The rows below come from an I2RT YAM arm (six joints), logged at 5 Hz.
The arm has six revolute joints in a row. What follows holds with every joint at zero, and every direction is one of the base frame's. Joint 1 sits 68 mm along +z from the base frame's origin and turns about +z. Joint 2 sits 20 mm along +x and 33.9 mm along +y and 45.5 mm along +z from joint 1 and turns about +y. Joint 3 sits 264 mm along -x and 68.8 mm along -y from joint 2 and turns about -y. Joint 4 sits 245 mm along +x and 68.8 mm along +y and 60 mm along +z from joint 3 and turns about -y. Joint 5 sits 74 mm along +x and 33.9 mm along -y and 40.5 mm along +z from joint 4 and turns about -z. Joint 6 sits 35.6 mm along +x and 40.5 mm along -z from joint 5 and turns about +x. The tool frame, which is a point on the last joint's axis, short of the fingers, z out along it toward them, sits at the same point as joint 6; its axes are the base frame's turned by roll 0, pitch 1.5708 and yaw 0 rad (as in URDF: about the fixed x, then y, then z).
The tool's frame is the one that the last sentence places.
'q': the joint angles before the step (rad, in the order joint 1, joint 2, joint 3, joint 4, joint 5, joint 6). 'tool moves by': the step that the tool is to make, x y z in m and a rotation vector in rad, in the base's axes. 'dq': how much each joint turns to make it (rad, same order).
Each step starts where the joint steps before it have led.
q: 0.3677 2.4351 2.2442 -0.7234 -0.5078 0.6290
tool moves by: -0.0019 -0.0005 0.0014 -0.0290 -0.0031 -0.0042
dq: 0.0019 -0.0054 0.0009 -0.0204 0.0261 -0.0138
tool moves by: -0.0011 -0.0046 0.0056 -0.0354 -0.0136 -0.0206
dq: -0.0049 -0.0143 0.0000 -0.0193 0.0398 -0.0113
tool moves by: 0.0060 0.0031 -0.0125 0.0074 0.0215 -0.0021
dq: 0.0008 0.0450 0.0338 -0.0010 -0.0101 0.0121
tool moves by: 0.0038 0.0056 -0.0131 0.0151 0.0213 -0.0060
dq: 0.0065 0.0355 0.0130 0.0193 -0.0104 0.0255
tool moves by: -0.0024 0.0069 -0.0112 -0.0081 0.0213 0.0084
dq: 0.0136 0.0136 -0.0143 0.0073 0.0027 0.0049
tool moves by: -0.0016 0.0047 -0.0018 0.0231 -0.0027 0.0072
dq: 0.0081 -0.0060 -0.0232 0.0348 -0.0161 0.0139
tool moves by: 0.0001 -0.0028 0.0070 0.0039 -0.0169 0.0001
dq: -0.0049 -0.0143 -0.0020 0.0019 -0.0006 -0.0064
